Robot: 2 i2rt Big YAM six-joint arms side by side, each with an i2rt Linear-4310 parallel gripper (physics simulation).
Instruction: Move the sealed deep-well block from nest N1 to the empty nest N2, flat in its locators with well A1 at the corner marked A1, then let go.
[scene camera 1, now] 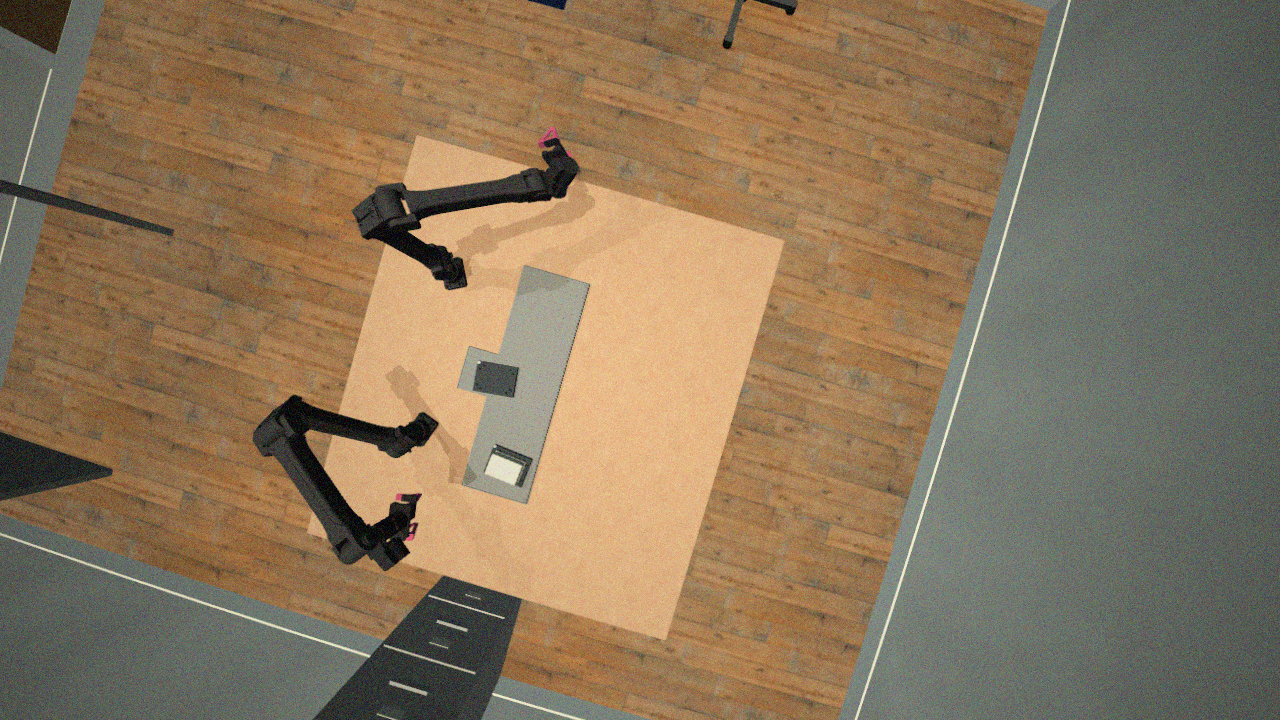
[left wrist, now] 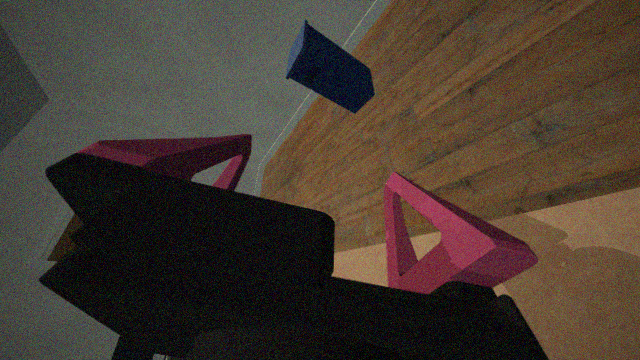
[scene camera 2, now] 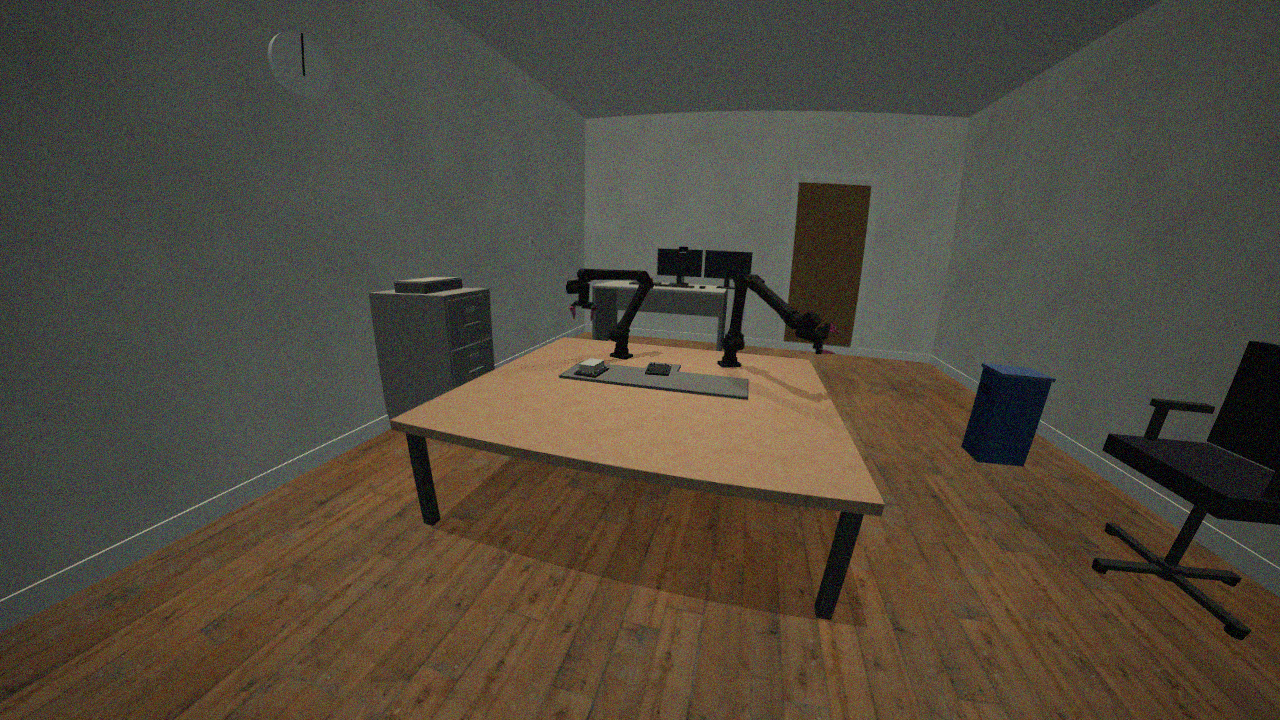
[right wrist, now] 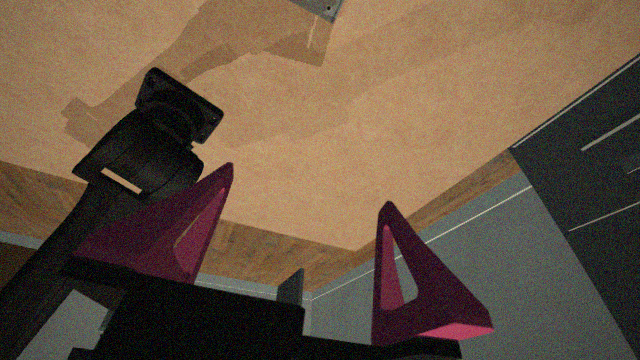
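Pixels of known places: left gripper, fingertip midpoint: (scene camera 1: 560,139) (left wrist: 322,162) (scene camera 2: 836,343); right gripper, fingertip midpoint: (scene camera 1: 418,508) (scene camera 2: 582,320) (right wrist: 310,188); left arm's base at its link origin: (scene camera 1: 454,274) (scene camera 2: 729,365); right arm's base at its link origin: (scene camera 1: 422,429) (scene camera 2: 621,356) (right wrist: 181,107).
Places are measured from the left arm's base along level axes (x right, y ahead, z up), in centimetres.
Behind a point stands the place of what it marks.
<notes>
The sealed deep-well block (scene camera 1: 505,466) @[x 78.9, y 8.0, z 6.7 cm] (scene camera 2: 591,365) @[x 80.7, y 12.4, z 6.4 cm], with a pale top, sits in a dark nest at one end of the grey plate (scene camera 1: 556,308) @[x 22.0, y 38.2, z 1.3 cm] (scene camera 2: 702,385) @[x 30.0, y 35.0, z 1.3 cm]. A second dark nest (scene camera 1: 495,378) @[x 44.7, y 9.1, z 2.5 cm] (scene camera 2: 657,368) @[x 45.6, y 9.0, z 2.5 cm] near the plate's middle holds no block. Nest labels and the A1 mark are too small to read. My right gripper (scene camera 1: 416,512) @[x 83.0, y -15.8, z 24.4 cm] (scene camera 2: 582,313) @[x 83.0, y -15.8, z 24.4 cm] (right wrist: 310,188) @[x 83.0, y -15.8, z 24.4 cm] is open and empty, high above the table's edge, to the left of the block in scene camera 1. My left gripper (scene camera 1: 549,137) @[x -27.2, y 55.4, z 25.8 cm] (scene camera 2: 832,329) @[x -27.2, y 55.4, z 25.8 cm] (left wrist: 322,162) @[x -27.2, y 55.4, z 25.8 cm] is open and empty, raised beyond the table's edge, far from both nests.
Both arms stand on the wooden table (scene camera 1: 680,402) @[x 68.5, y 79.6, z 0.0 cm] (scene camera 2: 626,429) @[x 73.7, y 73.2, z 0.0 cm] beside the plate. A corner of the plate shows in the right wrist view. A dark filing cabinet (scene camera 1: 420,662) (scene camera 2: 420,349) stands near the table. A blue bin (scene camera 2: 1006,416) (left wrist: 332,70) and an office chair (scene camera 2: 1199,465) stand on the floor.
</notes>
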